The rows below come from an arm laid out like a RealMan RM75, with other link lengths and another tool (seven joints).
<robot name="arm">
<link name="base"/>
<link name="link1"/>
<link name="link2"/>
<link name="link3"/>
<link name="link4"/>
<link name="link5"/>
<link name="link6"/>
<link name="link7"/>
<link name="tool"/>
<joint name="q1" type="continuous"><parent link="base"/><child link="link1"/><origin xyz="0 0 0.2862"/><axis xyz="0 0 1"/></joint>
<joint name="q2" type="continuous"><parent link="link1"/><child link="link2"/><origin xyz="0 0 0"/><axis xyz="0 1 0"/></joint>
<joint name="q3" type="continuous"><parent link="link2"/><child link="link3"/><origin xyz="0 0 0.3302"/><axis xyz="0 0 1"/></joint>
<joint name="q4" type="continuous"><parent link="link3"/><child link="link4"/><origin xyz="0 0 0"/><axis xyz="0 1 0"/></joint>
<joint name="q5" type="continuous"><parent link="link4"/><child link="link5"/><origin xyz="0 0 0.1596"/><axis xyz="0 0 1"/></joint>
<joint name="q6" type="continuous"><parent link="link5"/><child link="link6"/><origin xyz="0 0 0"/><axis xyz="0 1 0"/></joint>
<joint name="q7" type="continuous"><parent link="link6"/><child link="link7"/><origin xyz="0 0 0.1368"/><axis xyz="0 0 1"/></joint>
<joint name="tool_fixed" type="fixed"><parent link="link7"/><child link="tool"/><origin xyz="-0.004 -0.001 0.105" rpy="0 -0.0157 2.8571"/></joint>
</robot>
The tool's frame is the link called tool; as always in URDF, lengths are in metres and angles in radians. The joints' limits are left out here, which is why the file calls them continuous.
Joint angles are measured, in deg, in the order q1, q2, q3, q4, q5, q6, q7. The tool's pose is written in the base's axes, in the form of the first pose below.
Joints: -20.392, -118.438, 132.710, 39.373, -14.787, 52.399, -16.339
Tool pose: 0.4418 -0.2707 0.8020 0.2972 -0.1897 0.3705 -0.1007
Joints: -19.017, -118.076, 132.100, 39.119, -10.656, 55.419, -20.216
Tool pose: 0.4546 -0.2720 0.8027 0.2738 -0.1886 0.3569 -0.0987
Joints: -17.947, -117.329, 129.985, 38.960, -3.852, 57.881, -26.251
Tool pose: 0.4603 -0.2757 0.8085 0.2418 -0.1889 0.3441 -0.0969
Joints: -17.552, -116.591, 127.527, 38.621, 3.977, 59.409, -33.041
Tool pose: 0.4532 -0.2830 0.8201 0.2047 -0.1910 0.3325 -0.1000
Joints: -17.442, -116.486, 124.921, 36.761, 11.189, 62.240, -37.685
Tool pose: 0.4431 -0.2834 0.8325 0.1739 -0.1945 0.3203 -0.1053
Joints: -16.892, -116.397, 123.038, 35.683, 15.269, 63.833, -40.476
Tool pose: 0.4361 -0.2908 0.8365 0.1599 -0.2006 0.3129 -0.1071
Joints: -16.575, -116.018, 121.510, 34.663, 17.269, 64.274, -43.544
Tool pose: 0.4295 -0.3113 0.8333 0.1559 -0.2105 0.3127 -0.1056
